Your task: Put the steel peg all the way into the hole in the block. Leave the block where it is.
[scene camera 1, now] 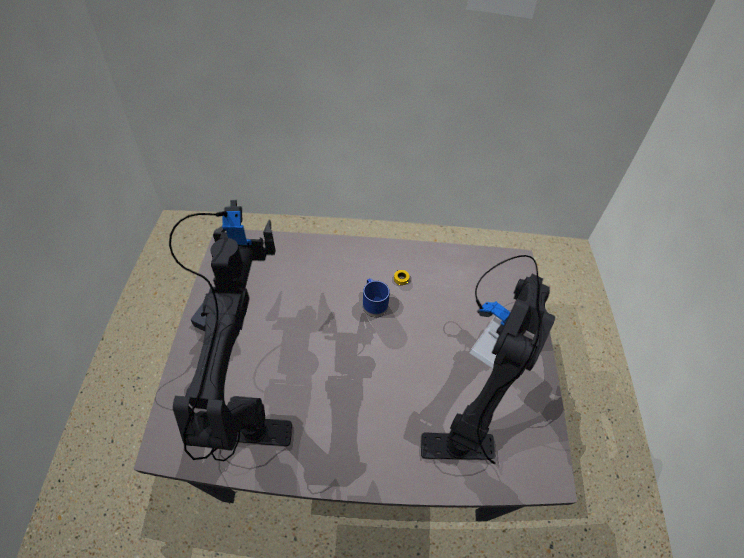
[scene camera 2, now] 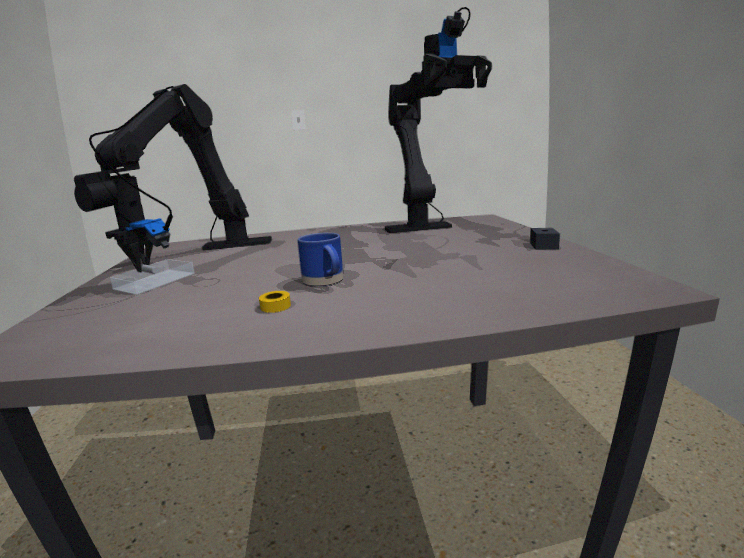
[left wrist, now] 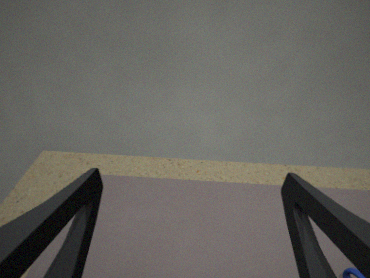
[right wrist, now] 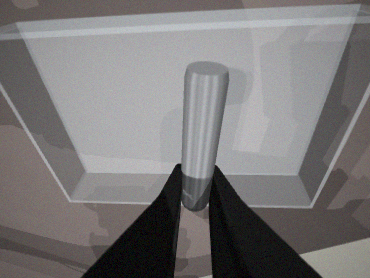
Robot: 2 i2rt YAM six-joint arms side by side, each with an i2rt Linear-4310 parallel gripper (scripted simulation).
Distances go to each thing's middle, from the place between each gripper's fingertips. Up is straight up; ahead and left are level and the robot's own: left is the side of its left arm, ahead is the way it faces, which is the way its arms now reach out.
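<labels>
My right gripper [scene camera 2: 143, 270] is 30 mm above the clear tray [scene camera 2: 132, 282], 10 mm short of it and 20 mm to the right of it. As for the blue mug [scene camera 2: 317, 269], I see it 10 mm above my right hand, 120 mm ahead of it and 400 mm to the left of it.
The blue mug is 36 cm below my left hand [scene camera 2: 469, 64], and at the same time 32 cm to the right of that hand and 6 cm ahead of it. The clear tray is 39 cm below my left hand, 70 cm to the right of it and 6 cm behind it.
</labels>
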